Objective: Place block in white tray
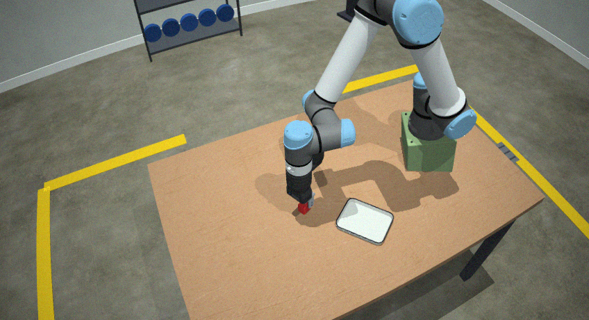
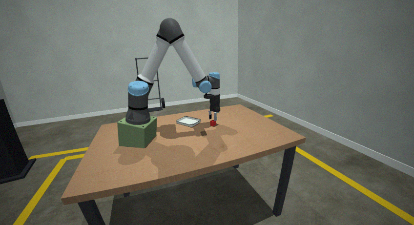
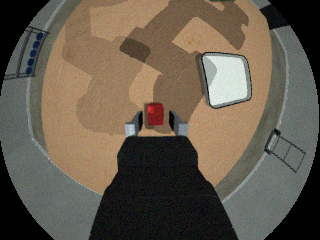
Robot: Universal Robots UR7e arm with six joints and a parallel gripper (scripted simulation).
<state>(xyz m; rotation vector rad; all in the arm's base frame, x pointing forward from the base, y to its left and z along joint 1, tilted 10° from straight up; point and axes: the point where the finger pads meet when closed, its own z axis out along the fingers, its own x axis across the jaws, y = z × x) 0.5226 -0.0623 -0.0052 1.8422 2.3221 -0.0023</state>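
My gripper is now 40 mm above the red block. Round my hand: white tray (160 mm to the left, 130 mm behind, 50 mm below).
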